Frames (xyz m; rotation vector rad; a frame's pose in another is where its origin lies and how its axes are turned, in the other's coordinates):
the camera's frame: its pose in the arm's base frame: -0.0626 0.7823 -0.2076 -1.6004 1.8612 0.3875
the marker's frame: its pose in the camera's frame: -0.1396 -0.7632 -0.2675 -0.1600 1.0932 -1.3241
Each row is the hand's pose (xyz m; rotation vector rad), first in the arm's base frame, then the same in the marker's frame.
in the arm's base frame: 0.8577 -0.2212 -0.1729 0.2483 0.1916 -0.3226
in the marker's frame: 0.2190 0.5484 0.7013 -2.5669 0.1956 -1.3378
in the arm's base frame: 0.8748 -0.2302 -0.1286 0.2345 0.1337 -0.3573
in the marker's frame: 0.2625 0.5470 0.6802 -2.6171 0.1500 -1.2651
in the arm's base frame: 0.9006 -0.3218 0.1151 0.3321 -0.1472 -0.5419
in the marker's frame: 0.4738 0.6103 0.5397 -2.6648 -0.1833 -0.9051
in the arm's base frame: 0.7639 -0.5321 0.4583 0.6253 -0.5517 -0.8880
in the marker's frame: 0.6912 0.8580 0.2712 -2.4525 -0.7916 -0.4094
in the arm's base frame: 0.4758 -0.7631 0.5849 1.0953 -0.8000 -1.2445
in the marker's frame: 0.6775 1.2030 0.0889 -1.9243 -1.3328 -0.1444
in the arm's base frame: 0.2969 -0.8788 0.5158 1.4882 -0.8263 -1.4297
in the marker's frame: 0.5620 1.3946 0.0788 -1.4789 -1.5686 -0.1199
